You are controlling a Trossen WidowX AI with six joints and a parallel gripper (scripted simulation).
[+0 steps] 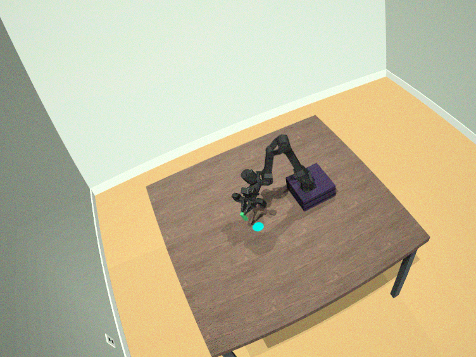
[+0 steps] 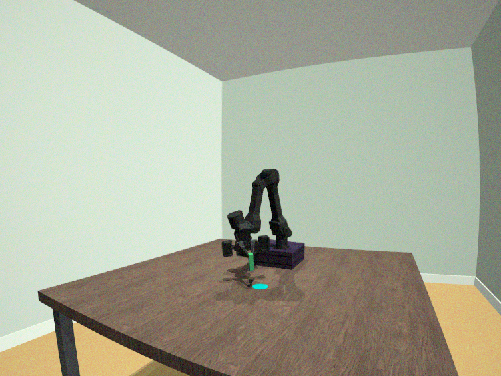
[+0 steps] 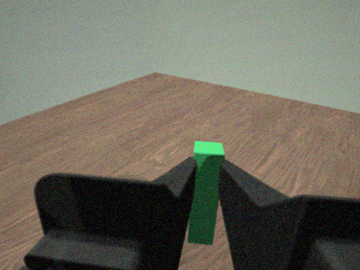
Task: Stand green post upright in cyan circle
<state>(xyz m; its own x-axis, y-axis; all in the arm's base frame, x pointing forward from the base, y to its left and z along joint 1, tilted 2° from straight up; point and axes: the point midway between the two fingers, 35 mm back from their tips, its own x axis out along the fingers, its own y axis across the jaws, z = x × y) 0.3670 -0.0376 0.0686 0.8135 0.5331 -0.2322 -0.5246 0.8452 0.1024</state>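
Now: gripper tip 6 cm past the cyan circle, 2 cm to the right of it and 13 cm above it. From my gripper tip the other things lie so: green post: 2 cm below.
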